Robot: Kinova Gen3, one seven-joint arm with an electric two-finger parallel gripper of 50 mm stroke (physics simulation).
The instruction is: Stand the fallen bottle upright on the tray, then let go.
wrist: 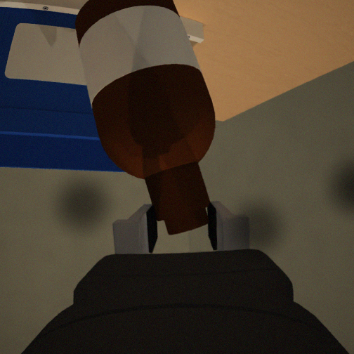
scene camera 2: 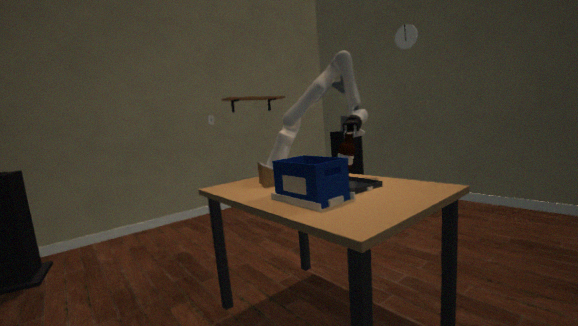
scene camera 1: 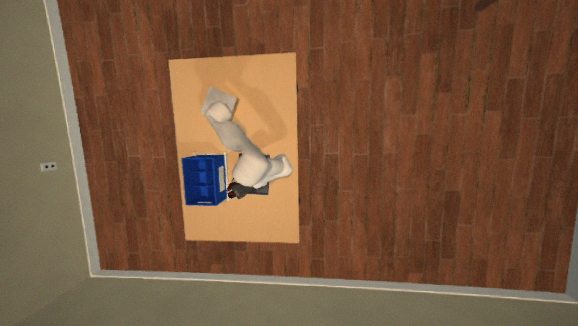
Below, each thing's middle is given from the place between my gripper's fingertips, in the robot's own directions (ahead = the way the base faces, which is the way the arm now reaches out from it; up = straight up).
I see the brown bottle [wrist: 155, 119] 70 mm below my hand and 20 mm behind it.
